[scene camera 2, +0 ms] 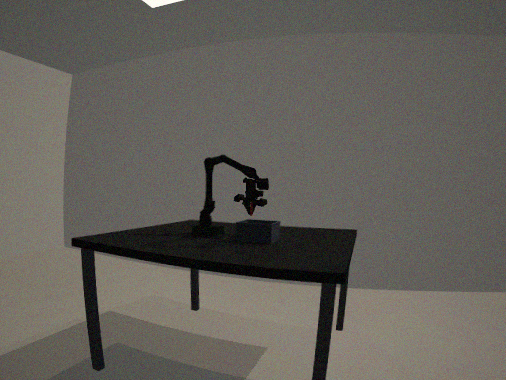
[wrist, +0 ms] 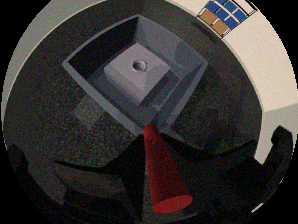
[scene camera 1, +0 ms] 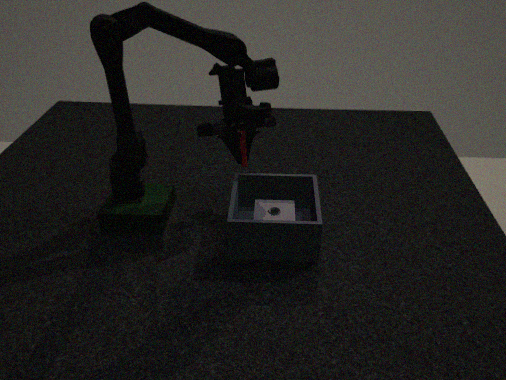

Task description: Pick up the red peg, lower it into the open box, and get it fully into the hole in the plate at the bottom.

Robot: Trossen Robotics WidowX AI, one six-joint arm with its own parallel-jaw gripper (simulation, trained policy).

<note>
In view: the gripper (scene camera 1: 242, 163), a red peg (wrist: 168, 189) and a grey box (scene camera 1: 299, 240).
The grey box shows as well in scene camera 2 (scene camera 2: 261, 231). The gripper is seen too in the wrist view (wrist: 151, 138).
</note>
